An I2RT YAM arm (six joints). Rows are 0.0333 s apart.
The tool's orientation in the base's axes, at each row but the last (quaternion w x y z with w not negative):
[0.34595, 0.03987, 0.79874, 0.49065]
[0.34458, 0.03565, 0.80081, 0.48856]
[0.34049, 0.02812, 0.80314, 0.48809]
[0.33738, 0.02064, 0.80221, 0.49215]
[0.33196, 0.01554, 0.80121, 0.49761]
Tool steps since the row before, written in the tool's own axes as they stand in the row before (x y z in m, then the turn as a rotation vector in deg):
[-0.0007, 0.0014, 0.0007, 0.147, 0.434, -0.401]
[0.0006, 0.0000, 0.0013, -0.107, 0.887, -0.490]
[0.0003, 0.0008, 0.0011, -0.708, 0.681, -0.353]
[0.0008, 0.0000, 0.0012, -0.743, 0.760, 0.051]
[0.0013, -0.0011, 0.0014, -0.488, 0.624, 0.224]
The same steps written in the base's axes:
[0.0006, 0.0010, 0.0013, -0.468, -0.020, 0.389]
[0.0003, 0.0012, -0.0007, -0.454, 0.048, 0.911]
[0.0002, 0.0014, 0.0002, 0.144, -0.182, 1.018]
[0.0001, 0.0012, -0.0008, 0.375, 0.159, 0.983]
[0.0001, 0.0010, -0.0020, 0.312, 0.318, 0.692]

